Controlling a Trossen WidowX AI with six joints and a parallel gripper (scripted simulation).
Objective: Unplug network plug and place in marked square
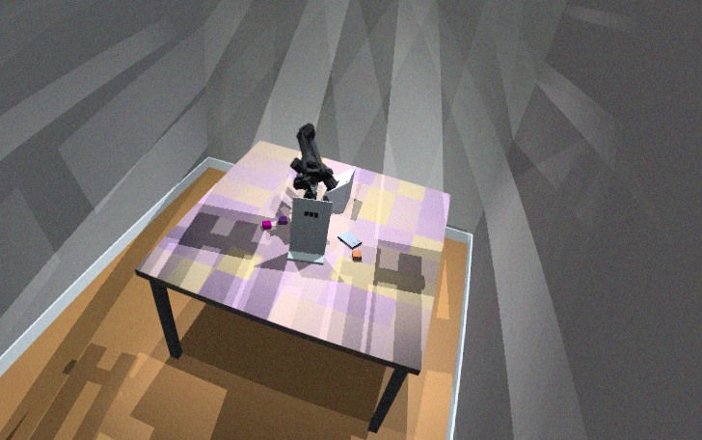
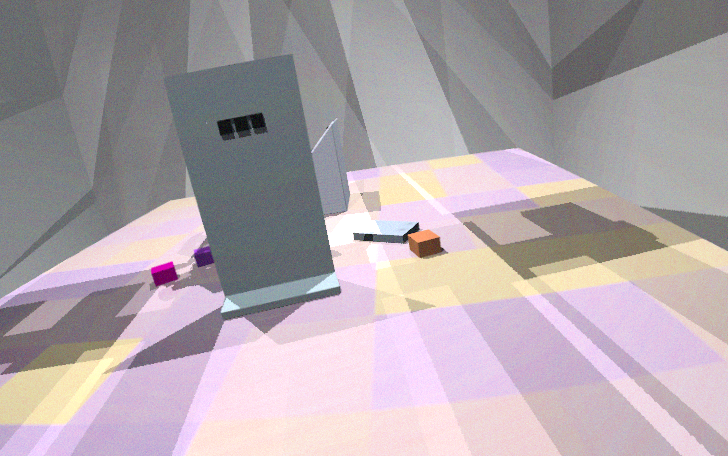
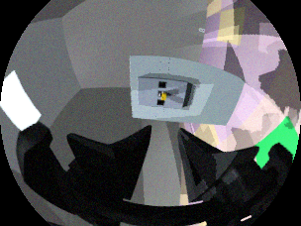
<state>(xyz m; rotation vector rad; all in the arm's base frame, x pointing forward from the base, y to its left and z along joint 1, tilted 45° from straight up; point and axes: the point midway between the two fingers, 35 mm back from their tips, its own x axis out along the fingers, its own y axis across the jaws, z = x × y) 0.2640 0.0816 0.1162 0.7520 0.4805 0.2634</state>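
My gripper tip is now 110 mm short of the network plug and 30 mm to the right of it. The rest, counted from my gripper tip: purple cube: 230 mm below, 160 mm to the right, 40 mm behind; then green mark: 250 mm below, 80 mm behind, 20 mm to the right; then grey upright panel: 130 mm ahead, 100 mm below, 40 mm to the left.
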